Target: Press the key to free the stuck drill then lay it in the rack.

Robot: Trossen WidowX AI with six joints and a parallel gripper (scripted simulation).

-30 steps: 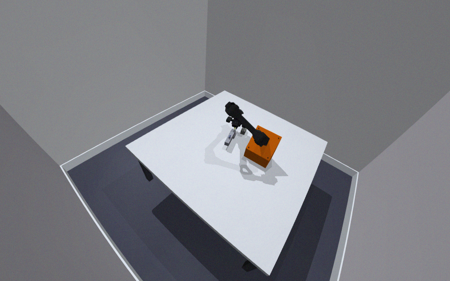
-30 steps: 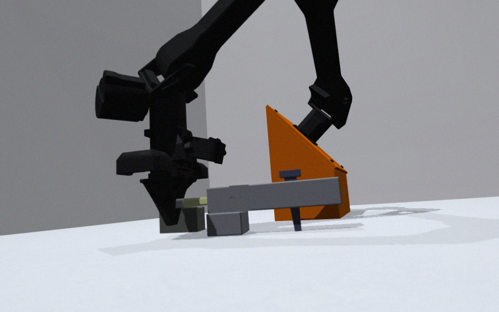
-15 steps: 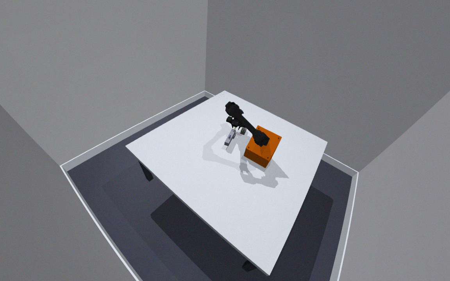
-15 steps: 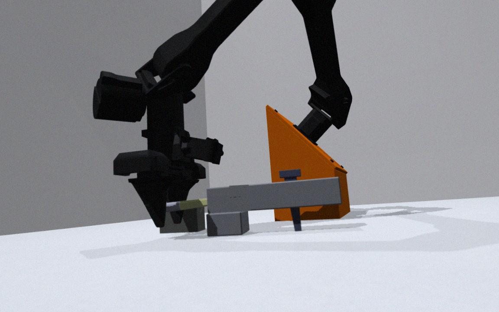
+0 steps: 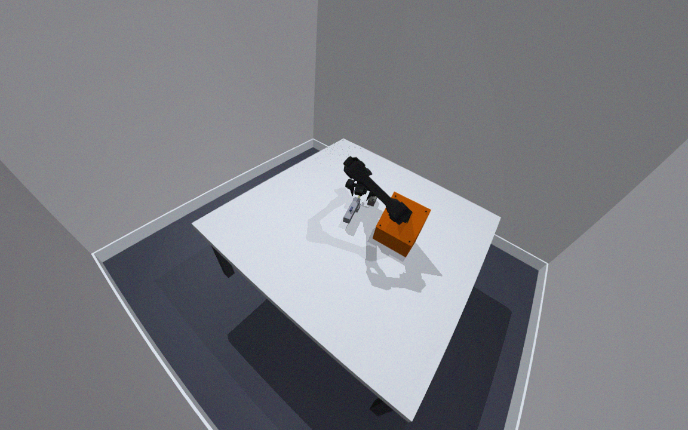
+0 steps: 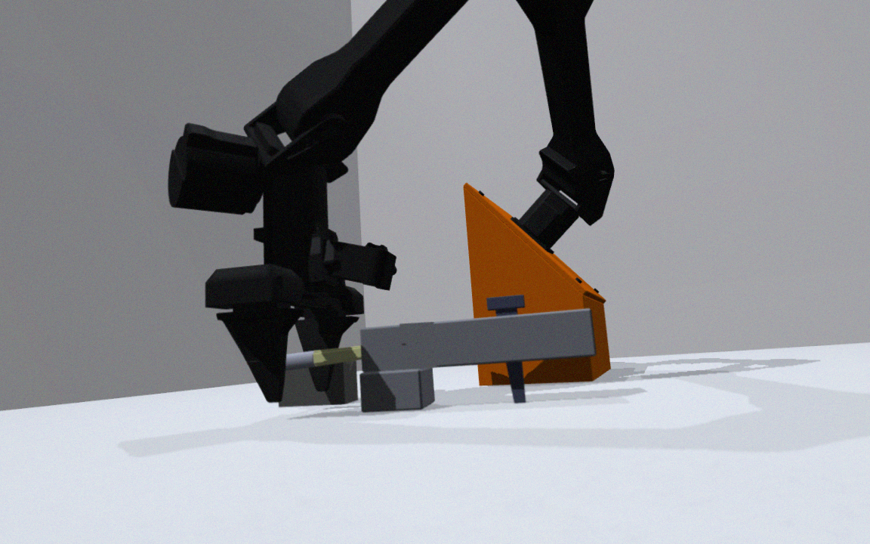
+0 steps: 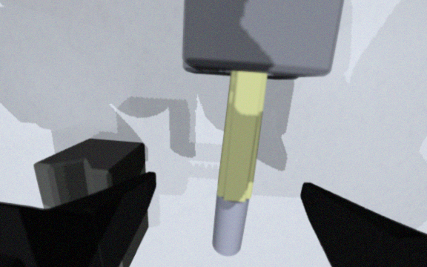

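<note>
My gripper tip is 10 mm past the drill, 50 mm to the right of it and 30 mm below it. Round my gripper tip: grey housing 20 mm behind, 150 mm to the left, 30 mm above; dark t-shaped key 30 mm behind, 180 mm to the left, 40 mm above; dark v-notched rack 70 mm behind, 30 mm to the right, 10 mm above.
</note>
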